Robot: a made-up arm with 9 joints. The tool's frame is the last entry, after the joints.
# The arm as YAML. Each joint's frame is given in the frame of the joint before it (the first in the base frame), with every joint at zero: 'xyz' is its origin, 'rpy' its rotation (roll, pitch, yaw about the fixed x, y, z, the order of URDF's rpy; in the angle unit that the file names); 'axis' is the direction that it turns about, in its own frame. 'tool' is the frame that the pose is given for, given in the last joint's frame.
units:
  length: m
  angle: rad
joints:
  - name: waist
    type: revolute
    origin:
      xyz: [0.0, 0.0, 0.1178]
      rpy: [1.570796, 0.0, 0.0]
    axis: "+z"
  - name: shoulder
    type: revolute
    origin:
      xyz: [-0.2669, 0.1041, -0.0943]
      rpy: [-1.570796, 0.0, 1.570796]
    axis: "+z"
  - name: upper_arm
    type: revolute
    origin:
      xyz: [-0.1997, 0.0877, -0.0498]
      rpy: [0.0, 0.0, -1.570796]
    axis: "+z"
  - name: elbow
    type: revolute
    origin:
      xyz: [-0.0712, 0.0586, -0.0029]
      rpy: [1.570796, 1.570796, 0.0]
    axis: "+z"
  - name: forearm
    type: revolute
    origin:
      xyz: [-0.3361, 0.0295, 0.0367]
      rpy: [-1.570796, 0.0, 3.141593]
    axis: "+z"
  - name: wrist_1
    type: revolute
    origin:
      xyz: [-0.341, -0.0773, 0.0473]
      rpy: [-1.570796, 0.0, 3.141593]
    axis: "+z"
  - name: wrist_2
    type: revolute
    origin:
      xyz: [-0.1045, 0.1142, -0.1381]
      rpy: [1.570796, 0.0, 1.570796]
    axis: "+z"
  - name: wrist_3
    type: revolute
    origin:
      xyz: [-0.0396, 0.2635, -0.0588]
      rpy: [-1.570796, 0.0, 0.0]
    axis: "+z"
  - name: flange
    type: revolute
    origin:
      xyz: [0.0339, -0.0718, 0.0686]
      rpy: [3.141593, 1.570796, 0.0]
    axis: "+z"
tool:
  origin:
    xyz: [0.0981, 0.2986, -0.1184]
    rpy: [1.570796, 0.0, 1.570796]
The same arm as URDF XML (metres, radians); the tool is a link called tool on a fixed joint. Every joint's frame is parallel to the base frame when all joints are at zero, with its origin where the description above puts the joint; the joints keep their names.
<robot name="arm">
<joint name="waist" type="continuous"><parent link="base"/><child link="link1"/><origin xyz="0 0 0.1178" rpy="0 0 0"/><axis xyz="0 -1 0"/></joint>
<joint name="shoulder" type="continuous"><parent link="link1"/><child link="link2"/><origin xyz="-0.2669 0.0943 0.1041" rpy="0 0 0"/><axis xyz="-1 0 0"/></joint>
<joint name="upper_arm" type="continuous"><parent link="link2"/><child link="link3"/><origin xyz="0.0498 0.0877 -0.1997" rpy="0 0 0"/><axis xyz="-1 0 0"/></joint>
<joint name="elbow" type="continuous"><parent link="link3"/><child link="link4"/><origin xyz="0.0029 0.0712 0.0586" rpy="0 0 0"/><axis xyz="0 0 -1"/></joint>
<joint name="forearm" type="continuous"><parent link="link4"/><child link="link5"/><origin xyz="-0.3361 -0.0295 -0.0367" rpy="0 0 0"/><axis xyz="0 1 0"/></joint>
<joint name="wrist_1" type="continuous"><parent link="link5"/><child link="link6"/><origin xyz="0.341 0.0473 -0.0773" rpy="0 0 0"/><axis xyz="0 0 -1"/></joint>
<joint name="wrist_2" type="continuous"><parent link="link6"/><child link="link7"/><origin xyz="-0.1045 -0.1142 0.1381" rpy="0 0 0"/><axis xyz="1 0 0"/></joint>
<joint name="wrist_3" type="continuous"><parent link="link7"/><child link="link8"/><origin xyz="-0.0588 0.0396 -0.2635" rpy="0 0 0"/><axis xyz="0 0 -1"/></joint>
<joint name="flange" type="continuous"><parent link="link8"/><child link="link9"/><origin xyz="0.0718 -0.0339 -0.0686" rpy="0 0 0"/><axis xyz="0 1 0"/></joint>
<joint name="tool_joint" type="fixed"><parent link="link9"/><child link="tool"/><origin xyz="0.2986 -0.1184 0.0981" rpy="0 0 0"/></joint>
<link name="base"/>
<link name="link1"/>
<link name="link2"/>
<link name="link3"/>
<link name="link4"/>
<link name="link5"/>
<link name="link6"/>
<link name="link7"/>
<link name="link8"/>
<link name="link9"/>
<link name="tool"/>
</robot>

